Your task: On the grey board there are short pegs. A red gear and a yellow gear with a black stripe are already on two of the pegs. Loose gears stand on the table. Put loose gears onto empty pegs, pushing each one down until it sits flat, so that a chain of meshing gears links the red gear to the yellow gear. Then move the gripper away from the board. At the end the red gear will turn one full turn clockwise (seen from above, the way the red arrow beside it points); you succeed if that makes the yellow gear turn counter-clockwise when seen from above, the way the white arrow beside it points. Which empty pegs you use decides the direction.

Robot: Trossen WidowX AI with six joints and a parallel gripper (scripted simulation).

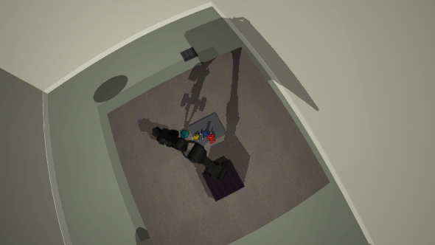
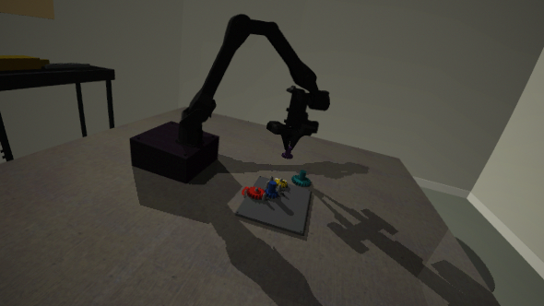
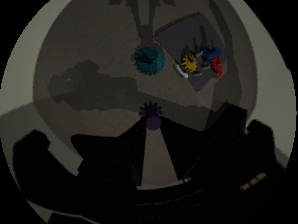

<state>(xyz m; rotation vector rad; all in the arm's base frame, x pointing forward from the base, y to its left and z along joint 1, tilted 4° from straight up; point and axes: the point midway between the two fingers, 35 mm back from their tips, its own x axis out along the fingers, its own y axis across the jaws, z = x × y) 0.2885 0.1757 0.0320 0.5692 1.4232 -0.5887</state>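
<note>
My gripper tip is 210 mm to the left of the blue gear and 50 mm above it. The rest, counted from my gripper tip: yellow gear (10 mm ahead, 140 mm to the right, 60 mm below); then teal gear (70 mm ahead, 70 mm to the right, 60 mm below); then purple gear (10 mm below).
</note>
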